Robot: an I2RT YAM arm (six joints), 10 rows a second.
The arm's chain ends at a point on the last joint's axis. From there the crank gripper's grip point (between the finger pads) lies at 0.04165 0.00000 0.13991 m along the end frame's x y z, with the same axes.
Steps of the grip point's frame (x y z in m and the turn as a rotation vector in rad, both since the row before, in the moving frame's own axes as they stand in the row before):
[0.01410 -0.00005 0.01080 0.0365 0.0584 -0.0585]
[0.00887 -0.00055 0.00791 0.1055 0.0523 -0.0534]
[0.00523 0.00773 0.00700 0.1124 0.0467 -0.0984]
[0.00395 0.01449 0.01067 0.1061 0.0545 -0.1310]
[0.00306 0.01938 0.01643 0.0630 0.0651 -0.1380]
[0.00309 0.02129 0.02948 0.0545 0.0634 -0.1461]
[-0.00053 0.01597 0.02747 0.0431 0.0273 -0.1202]
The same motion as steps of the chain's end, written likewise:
[0.00623 0.00768 0.01361 0.0365 0.0584 -0.0585]
[0.00208 0.01647 0.01117 0.1055 0.0523 -0.0534]
[-0.00026 0.02769 0.01020 0.1124 0.0467 -0.0984]
[-0.00225 0.03506 0.01421 0.1061 0.0545 -0.1310]
[-0.00492 0.03442 0.01988 0.0630 0.0651 -0.1380]
[-0.00466 0.03551 0.03276 0.0545 0.0634 -0.1461]
[-0.00366 0.02718 0.02889 0.0431 0.0273 -0.1202]

